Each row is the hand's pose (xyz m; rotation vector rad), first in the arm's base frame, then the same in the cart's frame.
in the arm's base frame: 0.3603 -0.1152 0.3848 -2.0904 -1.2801 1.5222
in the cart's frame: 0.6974 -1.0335 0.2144 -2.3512 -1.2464 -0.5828
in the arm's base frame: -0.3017 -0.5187 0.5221 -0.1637 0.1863 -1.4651
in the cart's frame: 0.4220 -0.8969 -0.5104 1.4743 -0.2223 -1.5292
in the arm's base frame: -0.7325 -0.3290 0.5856 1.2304 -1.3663 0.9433
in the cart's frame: 0.2023 -0.5003 -0.6520 -0.7028 2.8206 -0.7996
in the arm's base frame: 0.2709 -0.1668 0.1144 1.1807 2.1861 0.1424
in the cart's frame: 0.9315 -0.9199 0.0878 1.3435 0.7545 1.2742
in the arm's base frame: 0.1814 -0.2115 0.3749 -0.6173 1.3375 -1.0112
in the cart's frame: 0.6654 -0.9730 0.0229 0.8389 0.6066 -0.7948
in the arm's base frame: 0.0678 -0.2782 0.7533 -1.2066 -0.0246 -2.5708
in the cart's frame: 0.2840 -1.0624 -0.0617 0.7438 0.9396 -2.7033
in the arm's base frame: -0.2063 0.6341 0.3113 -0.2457 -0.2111 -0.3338
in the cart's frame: 0.4844 -0.1305 0.3792 0.7763 -1.2127 -0.9189
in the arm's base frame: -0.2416 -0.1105 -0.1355 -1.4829 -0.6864 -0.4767
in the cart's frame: 1.0004 -0.4552 -0.2402 -0.4062 -0.9351 -1.8099
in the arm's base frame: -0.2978 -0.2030 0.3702 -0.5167 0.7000 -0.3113
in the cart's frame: 0.5208 -0.6416 -0.2917 0.6121 -0.3212 -0.5985
